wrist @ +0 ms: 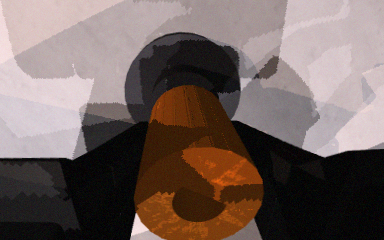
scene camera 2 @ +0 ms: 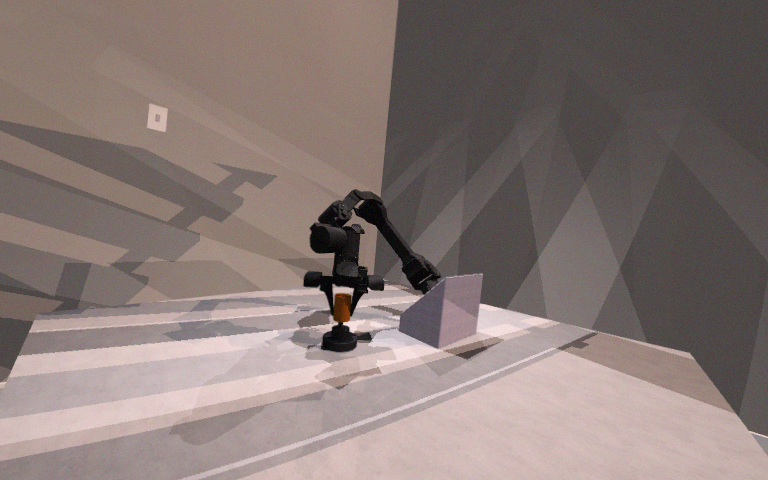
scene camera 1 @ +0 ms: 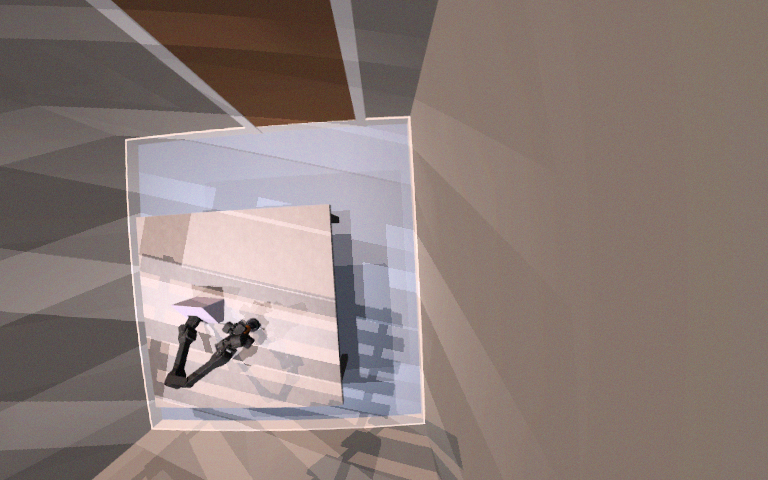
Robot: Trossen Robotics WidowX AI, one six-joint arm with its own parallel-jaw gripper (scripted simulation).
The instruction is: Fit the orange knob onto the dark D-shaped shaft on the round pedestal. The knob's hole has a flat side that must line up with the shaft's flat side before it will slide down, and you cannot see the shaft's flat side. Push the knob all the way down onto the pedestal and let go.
Labels:
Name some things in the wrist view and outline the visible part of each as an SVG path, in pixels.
My gripper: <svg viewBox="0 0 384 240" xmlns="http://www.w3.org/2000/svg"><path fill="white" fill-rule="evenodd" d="M148 122L140 121L101 146L74 160L53 157L0 158L0 240L130 240L136 215L134 194L148 130ZM231 120L263 180L265 193L261 206L254 217L261 234L261 240L384 240L384 149L348 150L324 158L293 144L283 142L240 121Z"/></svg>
An orange knob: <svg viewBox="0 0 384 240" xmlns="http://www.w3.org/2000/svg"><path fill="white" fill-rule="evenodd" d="M172 88L157 99L152 108L134 194L135 212L141 223L150 232L163 240L225 239L245 228L249 221L255 217L265 193L263 180L227 113L215 95L205 88L195 85L182 85Z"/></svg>

